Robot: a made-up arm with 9 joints.
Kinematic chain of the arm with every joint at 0, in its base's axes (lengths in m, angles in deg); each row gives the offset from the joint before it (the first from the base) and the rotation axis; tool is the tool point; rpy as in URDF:
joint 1: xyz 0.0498 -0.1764 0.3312 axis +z
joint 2: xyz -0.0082 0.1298 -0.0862 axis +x
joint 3: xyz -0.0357 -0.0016 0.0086 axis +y
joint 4: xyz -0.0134 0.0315 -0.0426 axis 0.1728 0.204 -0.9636
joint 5: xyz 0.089 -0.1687 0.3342 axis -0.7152 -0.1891 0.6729
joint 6: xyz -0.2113 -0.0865 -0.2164 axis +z
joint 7: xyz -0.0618 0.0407 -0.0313 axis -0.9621 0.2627 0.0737
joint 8: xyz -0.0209 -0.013 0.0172 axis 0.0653 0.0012 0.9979
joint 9: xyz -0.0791 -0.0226 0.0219 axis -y
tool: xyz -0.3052 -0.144 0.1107 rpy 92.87 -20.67 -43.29
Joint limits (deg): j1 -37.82..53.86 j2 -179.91..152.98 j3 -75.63..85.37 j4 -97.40..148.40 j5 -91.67..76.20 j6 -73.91..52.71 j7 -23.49..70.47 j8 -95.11..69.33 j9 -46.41..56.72
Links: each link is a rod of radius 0.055 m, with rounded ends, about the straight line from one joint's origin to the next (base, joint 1, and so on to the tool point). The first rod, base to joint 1, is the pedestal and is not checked.
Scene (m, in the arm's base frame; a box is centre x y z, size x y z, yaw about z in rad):
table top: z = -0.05
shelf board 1: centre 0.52 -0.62 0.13 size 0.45 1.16 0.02 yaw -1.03
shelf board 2: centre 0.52 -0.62 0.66 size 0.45 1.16 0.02 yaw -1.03
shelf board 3: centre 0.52 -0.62 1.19 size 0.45 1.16 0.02 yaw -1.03
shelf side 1: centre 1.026 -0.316 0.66 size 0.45 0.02 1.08 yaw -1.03
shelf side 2: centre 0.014 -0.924 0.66 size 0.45 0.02 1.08 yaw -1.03
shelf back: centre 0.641 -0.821 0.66 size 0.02 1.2 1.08 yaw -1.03
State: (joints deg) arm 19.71 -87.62 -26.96 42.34 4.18 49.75 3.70 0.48 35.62
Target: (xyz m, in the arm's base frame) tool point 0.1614 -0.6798 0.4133
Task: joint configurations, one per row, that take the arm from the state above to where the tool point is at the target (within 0.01 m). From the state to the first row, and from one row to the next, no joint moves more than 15 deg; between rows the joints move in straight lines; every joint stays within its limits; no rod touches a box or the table.
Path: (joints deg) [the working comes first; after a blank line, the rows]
Joints at the target: 39.14 -83.15 -53.77 35.76 -12.86 52.71 -7.99 13.95 53.05
Straight joint move there: touches shelf side 2.

1: 19.61 -89.51 -30.62 38.36 -7.27 50.49 3.93 12.67 40.90
2: 19.51 -91.40 -34.28 34.39 -18.71 51.23 4.16 24.86 46.17
3: 19.41 -93.29 -37.93 30.41 -30.16 51.97 4.39 37.06 51.44
4: 19.31 -95.18 -41.59 26.44 -41.61 52.71 4.62 49.25 56.72
5: 25.92 -91.17 -45.65 29.54 -32.03 52.71 0.42 37.48 55.50
6: 32.53 -87.16 -49.71 32.65 -22.44 52.71 -3.79 25.71 54.27
7: 39.14 -83.15 -53.77 35.76 -12.86 52.71 -7.99 13.95 53.05

